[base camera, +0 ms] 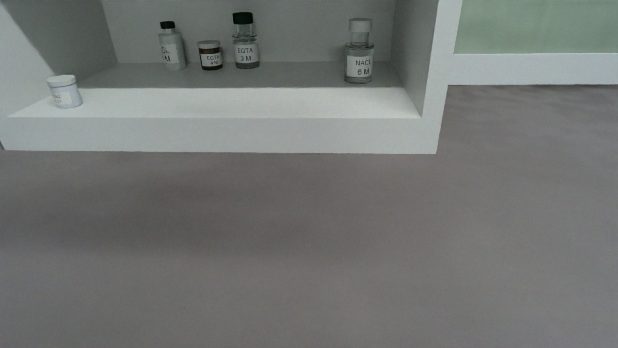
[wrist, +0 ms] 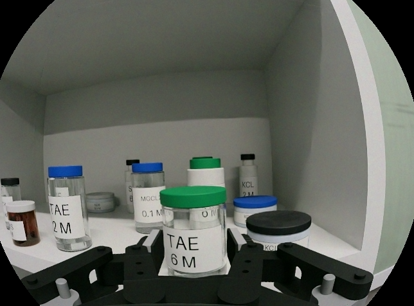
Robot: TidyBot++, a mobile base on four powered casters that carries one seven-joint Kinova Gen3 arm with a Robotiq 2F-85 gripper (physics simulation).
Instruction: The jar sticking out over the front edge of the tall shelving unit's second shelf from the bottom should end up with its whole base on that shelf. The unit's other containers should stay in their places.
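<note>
The clear jar with a green lid and a "TAE 6 M" label (wrist: 195,250) stands upright at the front of the second shelf (wrist: 112,232) in the wrist view. Its base is low in the view, and the gripper partly hides the shelf's front edge there, so the overhang is hard to judge. My gripper (wrist: 194,241) is open, with one finger on each side of this jar and a narrow gap visible at both sides. The jar and gripper do not show in the base camera view.
A black-lidded KCL jar (wrist: 278,223) stands close beside the right finger. A blue-lidded MGCL2 jar (wrist: 148,200), a white green-lidded container (wrist: 206,175) and a blue-lidded low jar (wrist: 255,202) stand behind. A TAE 2 M jar (wrist: 67,215) is left. The bottom shelf (base camera: 225,104) holds several containers.
</note>
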